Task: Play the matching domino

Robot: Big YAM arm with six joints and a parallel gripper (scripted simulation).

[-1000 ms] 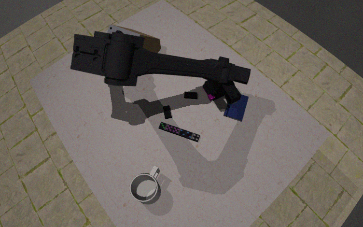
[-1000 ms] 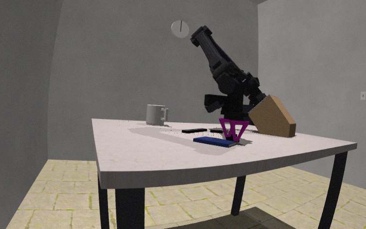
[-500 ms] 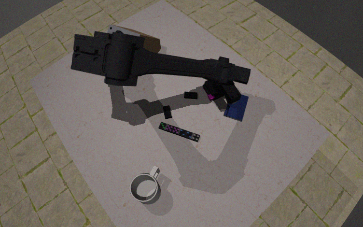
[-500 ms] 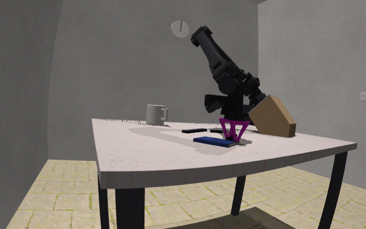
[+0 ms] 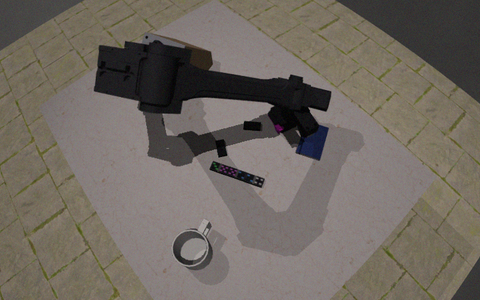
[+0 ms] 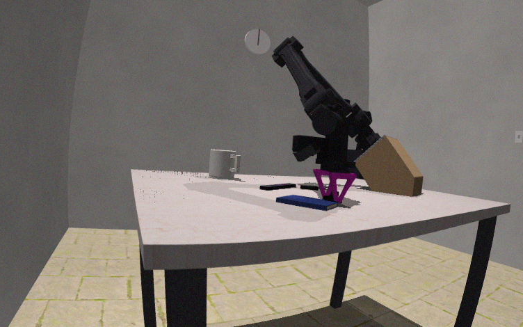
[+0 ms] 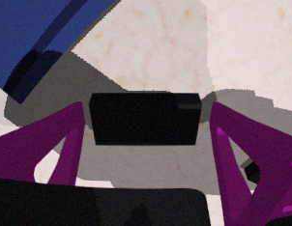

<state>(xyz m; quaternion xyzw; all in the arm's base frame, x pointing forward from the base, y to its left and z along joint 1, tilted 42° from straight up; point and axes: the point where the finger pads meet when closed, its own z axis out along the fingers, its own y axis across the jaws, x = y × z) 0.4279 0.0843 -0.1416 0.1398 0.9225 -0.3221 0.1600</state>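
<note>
The domino is right at my hand. Round my hand: blue book (9 cm ahead, 1 cm to the left); mug (47 cm to the right, 6 cm ahead, 3 cm above).
</note>
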